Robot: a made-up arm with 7 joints.
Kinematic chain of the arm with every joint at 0, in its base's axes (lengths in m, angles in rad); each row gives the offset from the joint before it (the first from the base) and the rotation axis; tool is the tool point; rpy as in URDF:
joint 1: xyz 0 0 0.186 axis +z
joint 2: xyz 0 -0.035 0.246 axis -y
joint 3: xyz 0 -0.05 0.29 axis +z
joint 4: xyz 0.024 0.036 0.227 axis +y
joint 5: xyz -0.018 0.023 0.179 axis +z
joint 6: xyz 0 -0.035 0.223 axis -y
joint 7: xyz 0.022 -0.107 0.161 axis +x
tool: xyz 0 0 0 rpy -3.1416 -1.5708 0
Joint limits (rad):
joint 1: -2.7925..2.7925
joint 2: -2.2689..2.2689
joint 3: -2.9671..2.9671
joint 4: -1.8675..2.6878
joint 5: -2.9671..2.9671
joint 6: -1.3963..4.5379
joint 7: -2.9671..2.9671
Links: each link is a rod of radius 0.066 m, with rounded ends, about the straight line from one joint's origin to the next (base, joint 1, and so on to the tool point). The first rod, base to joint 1, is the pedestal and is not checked.
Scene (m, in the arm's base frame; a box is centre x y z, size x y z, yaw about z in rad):
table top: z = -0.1
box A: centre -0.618 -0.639 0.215 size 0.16 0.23 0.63 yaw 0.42
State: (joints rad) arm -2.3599 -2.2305 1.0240 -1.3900 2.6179 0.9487 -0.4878
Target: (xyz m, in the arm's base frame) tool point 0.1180 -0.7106 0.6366
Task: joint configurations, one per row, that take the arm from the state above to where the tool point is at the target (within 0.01 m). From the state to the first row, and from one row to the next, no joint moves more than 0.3 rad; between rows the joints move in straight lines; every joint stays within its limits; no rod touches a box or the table.
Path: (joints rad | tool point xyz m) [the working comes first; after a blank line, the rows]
Joints at the target: -1.3595 -2.0954 0.2266 -1.7945 2.9006 0.8746 -0.4878
Straight joint move there: touches box A.

1: -2.2699 -2.0299 0.7903 -1.5082 2.6563 0.8226 -0.5433 | -0.7845 -0.4049 0.5251
2: -2.1799 -1.8293 0.5567 -1.6264 2.6946 0.6965 -0.5988 | -0.6042 -0.4580 0.7811
3: -2.0899 -1.6287 0.3230 -1.7447 2.7330 0.5705 -0.6542 | -0.3620 -0.4301 0.9593
4: -1.8464 -1.7843 0.2909 -1.7613 2.7888 0.6718 -0.5988 | -0.2474 -0.5814 0.8622
5: -1.6029 -1.9398 0.2587 -1.7779 2.8447 0.7732 -0.5433 | -0.0792 -0.6808 0.7536
6: -1.3595 -2.0954 0.2266 -1.7945 2.9006 0.8746 -0.4878 | 0.1180 -0.7106 0.6366

